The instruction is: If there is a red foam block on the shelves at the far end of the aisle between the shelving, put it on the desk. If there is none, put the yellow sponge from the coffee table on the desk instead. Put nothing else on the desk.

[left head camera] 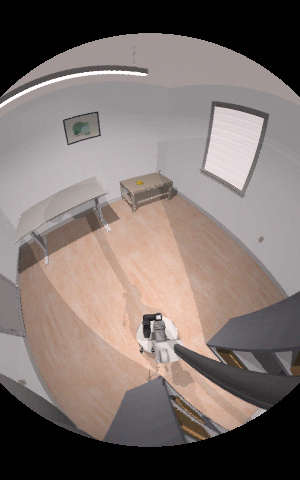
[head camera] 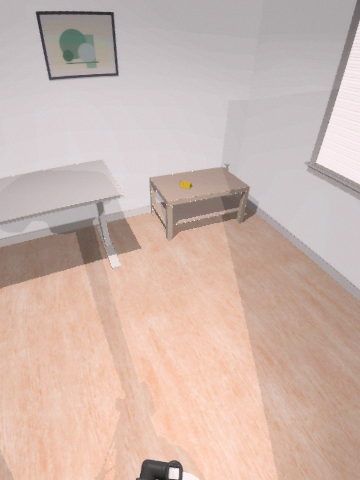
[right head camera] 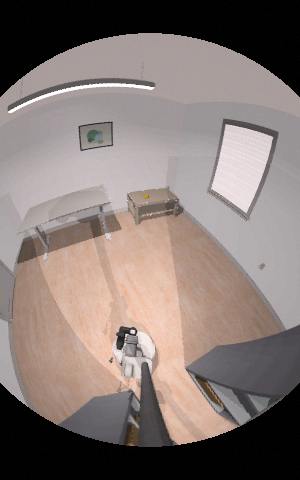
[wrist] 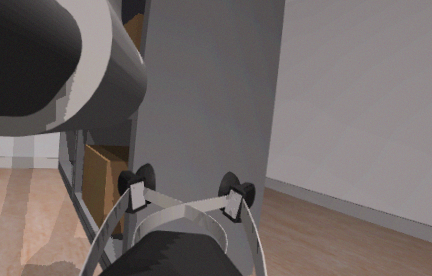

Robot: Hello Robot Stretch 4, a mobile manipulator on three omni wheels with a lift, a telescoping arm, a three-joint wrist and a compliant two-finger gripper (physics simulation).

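Frame: origin at the robot's base, x ahead, y left, z up, level; metres.
Seen in the pictures: gripper, fingertip midpoint: (left head camera: 146,353) (right head camera: 115,364) (wrist: 187,183).
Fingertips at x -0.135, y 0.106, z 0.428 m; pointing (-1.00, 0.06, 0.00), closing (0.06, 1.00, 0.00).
Observation:
A point is followed by its place in that frame.
The yellow sponge (head camera: 185,185) {x 2.272, y 0.066, z 0.455 m} (left head camera: 139,183) {x 2.266, y 0.059, z 0.440 m} (right head camera: 146,196) {x 2.272, y 0.040, z 0.451 m} lies on the coffee table (head camera: 215,181) {x 2.472, y -0.240, z 0.422 m} (left head camera: 155,182) {x 2.319, y -0.241, z 0.423 m} (right head camera: 162,194) {x 2.479, y -0.265, z 0.422 m}, left of the middle of its top. The desk (head camera: 55,187) {x 1.675, y 1.039, z 0.692 m} (left head camera: 60,202) {x 1.521, y 1.201, z 0.692 m} (right head camera: 65,204) {x 1.529, y 1.215, z 0.692 m} stands to the left of the coffee table, with no object seen on its top. My gripper (wrist: 187,183) {x -0.135, y 0.106, z 0.428 m} is open, with no object between its fingertips. It points toward the grey end panel of a shelving unit. No red foam block shows in these views. The insides of the shelves are mostly hidden.
Shelving units (left head camera: 135,415) {x -0.649, y 0.224, z 0.615 m} (left head camera: 260,327) {x -0.145, y -0.719, z 0.719 m} (right head camera: 100,415) (right head camera: 250,362) {x -0.146, y -0.717, z 0.815 m} stand on both sides at the bottom of the two side head views. Brown boxes (left head camera: 190,430) (wrist: 97,185) {x -0.928, y -0.197, z 0.200 m} stand in them. A window (head camera: 345,130) {x 1.998, y -1.132, z 1.147 m} is on the right wall, and a picture (head camera: 77,45) {x 2.244, y 0.923, z 1.618 m} hangs above the desk.

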